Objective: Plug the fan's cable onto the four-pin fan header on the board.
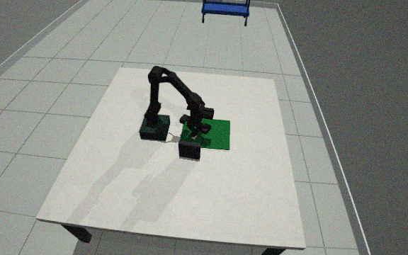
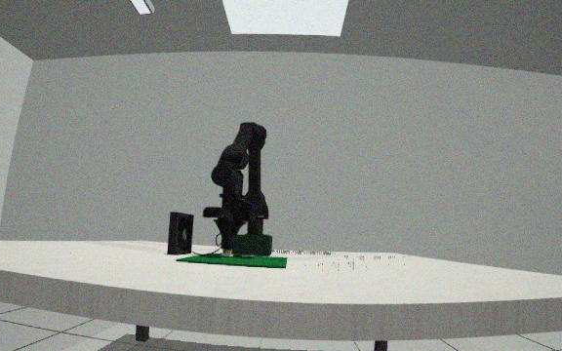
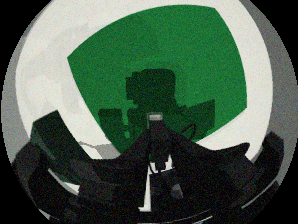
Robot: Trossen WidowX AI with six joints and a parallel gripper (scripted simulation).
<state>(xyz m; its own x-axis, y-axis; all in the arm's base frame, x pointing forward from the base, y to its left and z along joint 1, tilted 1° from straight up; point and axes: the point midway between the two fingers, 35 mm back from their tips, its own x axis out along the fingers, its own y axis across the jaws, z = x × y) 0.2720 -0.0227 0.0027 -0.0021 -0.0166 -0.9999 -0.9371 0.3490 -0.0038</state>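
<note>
The pale fan header is 40 mm below my gripper tip and 10 mm to the right of it. From my gripper tip the other things lie so: small black plug 10 mm to the right, 10 mm above; then green board 60 mm ahead, 50 mm to the left, 50 mm below; then black fan 140 mm to the right, 20 mm above.
</note>
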